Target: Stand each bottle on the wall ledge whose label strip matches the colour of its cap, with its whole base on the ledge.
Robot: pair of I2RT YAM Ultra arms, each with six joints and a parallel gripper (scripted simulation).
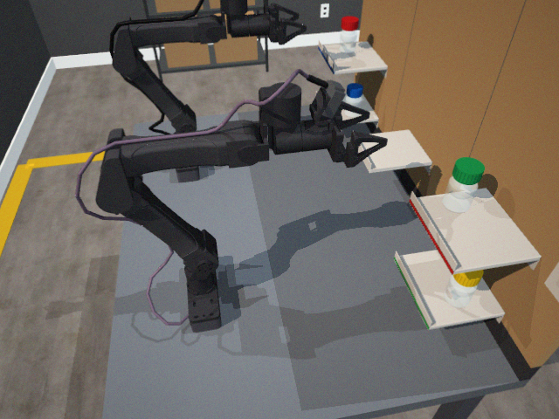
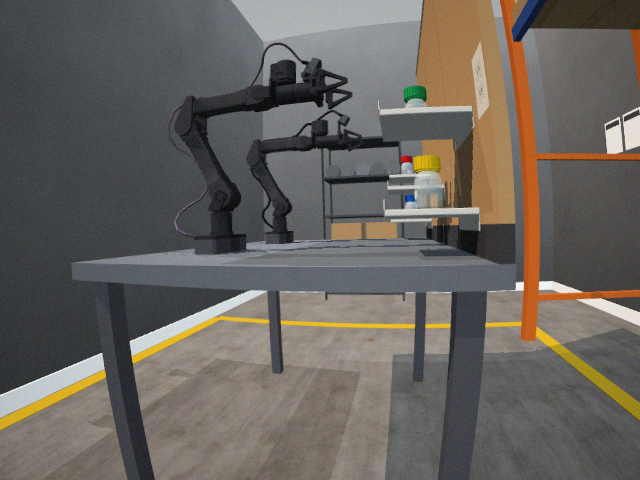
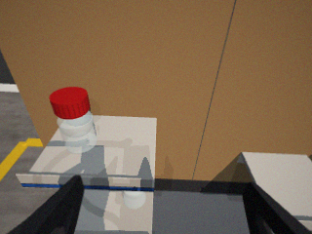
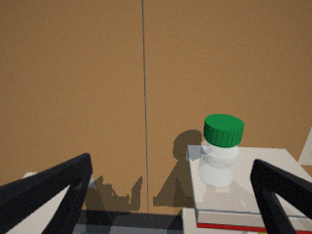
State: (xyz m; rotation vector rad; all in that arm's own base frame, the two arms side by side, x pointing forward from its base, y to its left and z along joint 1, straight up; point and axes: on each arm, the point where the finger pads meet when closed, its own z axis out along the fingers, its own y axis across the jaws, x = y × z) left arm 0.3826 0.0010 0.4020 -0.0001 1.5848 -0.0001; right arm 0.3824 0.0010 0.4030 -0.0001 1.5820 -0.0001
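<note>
Now: the red-capped bottle 200 mm ahead of my left hand, 130 mm to the left of it and 110 mm below it. The rest, counted from my left hand: blue-capped bottle 310 mm below, 210 mm ahead, 40 mm to the left; green-capped bottle 640 mm to the right, 170 mm ahead, 110 mm below; brown wall 320 mm to the right, 290 mm ahead.
Now: right hand 170 mm short of the green-capped bottle, 90 mm to the left of it and 110 mm above it. From my right hand the other things lie so: blue-capped bottle (210 mm ahead, 600 mm to the left, 300 mm below); then brown wall (290 mm ahead, 230 mm to the left); then yellow-capped bottle (170 mm ahead, 190 mm to the right, 300 mm below).
</note>
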